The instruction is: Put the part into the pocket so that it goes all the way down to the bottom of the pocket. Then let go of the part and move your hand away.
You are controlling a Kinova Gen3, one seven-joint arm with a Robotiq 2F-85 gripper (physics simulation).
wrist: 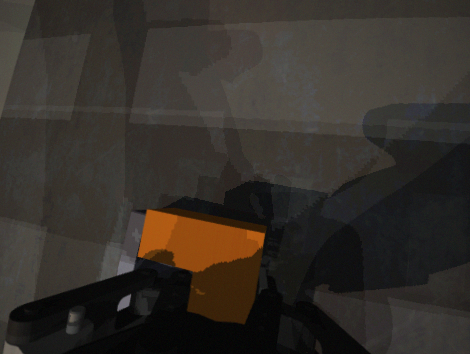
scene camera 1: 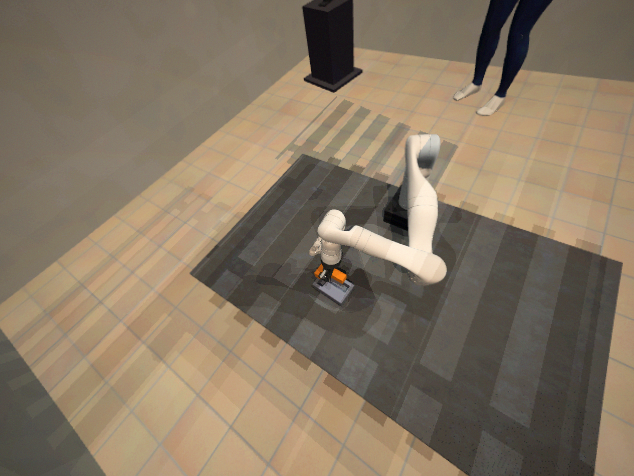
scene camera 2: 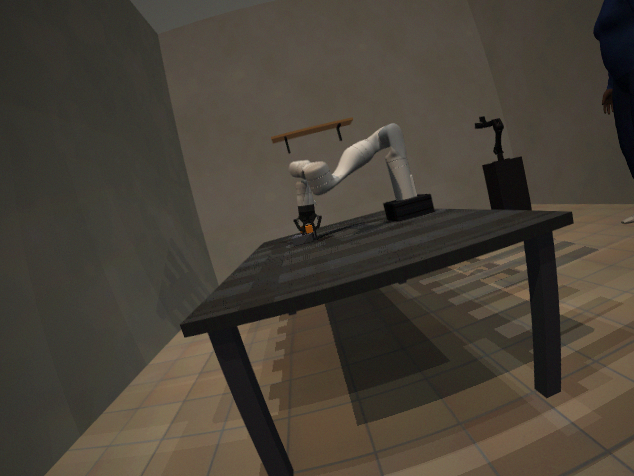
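Pixels of known places: gripper, fingertip midpoint: (scene camera 1: pixel 330 278); arm's base, origin of the base link: (scene camera 2: pixel 406 198).
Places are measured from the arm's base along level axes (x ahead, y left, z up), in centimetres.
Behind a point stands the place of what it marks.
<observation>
The orange part (scene camera 1: pixel 339 276) @(x 45.8, y 0.6, z -1.3 cm) (scene camera 2: pixel 308 229) @(x 45.3, y 2.3, z -2.7 cm) (wrist: pixel 202 245) @(x 47.8, y -7.2, z -1.2 cm) has an angular shape with a wide arm and a narrower leg. My gripper (scene camera 1: pixel 328 277) @(x 46.7, y -4.1, z -7.6 cm) (scene camera 2: pixel 307 233) @(x 46.7, y -4.1, z -7.6 cm) (wrist: pixel 231 274) @(x 46.7, y -4.1, z -7.6 cm) is shut on it, with fingers on both sides of the leg. The grey block with the pocket (scene camera 1: pixel 333 293) @(x 51.6, y 2.5, z -4.3 cm) (wrist: pixel 129 245) @(x 53.5, y -4.3, z -4.3 cm) lies on the dark table. In scene camera 1 the part is over the block's rear side, and a stretch of the pocket shows beside it. In the wrist view the part covers most of the block, whose left edge shows. The part's underside and its fit to the pocket are hidden.
The dark table (scene camera 1: pixel 460 327) @(x 30.4, y 42.5, z -7.9 cm) (scene camera 2: pixel 389 256) @(x 17.2, y 67.8, z -7.9 cm) bears the arm's black base (scene camera 1: pixel 395 214) @(x 9.1, y -0.6, z -0.1 cm) (scene camera 2: pixel 408 207) @(x 1.5, y 9.9, z -3.3 cm). A black pedestal (scene camera 1: pixel 330 43) (scene camera 2: pixel 506 184) stands on the floor beyond the table, and a person (scene camera 1: pixel 517 46) (scene camera 2: pixel 619 76) stands beyond it. A wooden shelf (scene camera 2: pixel 312 130) hangs on the wall.
</observation>
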